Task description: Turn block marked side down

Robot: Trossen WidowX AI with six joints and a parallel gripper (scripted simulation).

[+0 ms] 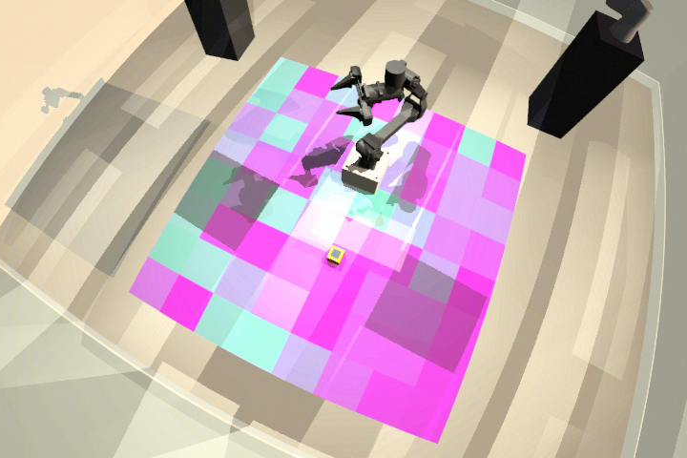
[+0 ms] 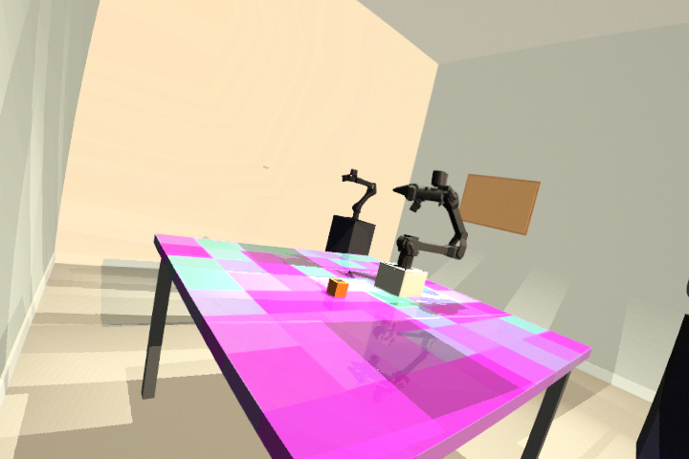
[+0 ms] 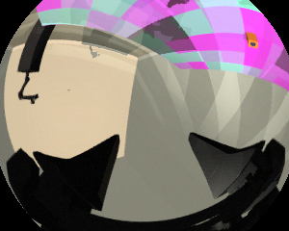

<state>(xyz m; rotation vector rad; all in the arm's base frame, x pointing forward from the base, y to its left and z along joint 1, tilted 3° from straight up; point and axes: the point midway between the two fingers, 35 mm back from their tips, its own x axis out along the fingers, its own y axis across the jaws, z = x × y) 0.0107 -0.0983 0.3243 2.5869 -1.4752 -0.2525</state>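
Now: gripper tip 350 mm short of the block, 140 mm to the right of it and 390 mm above it.
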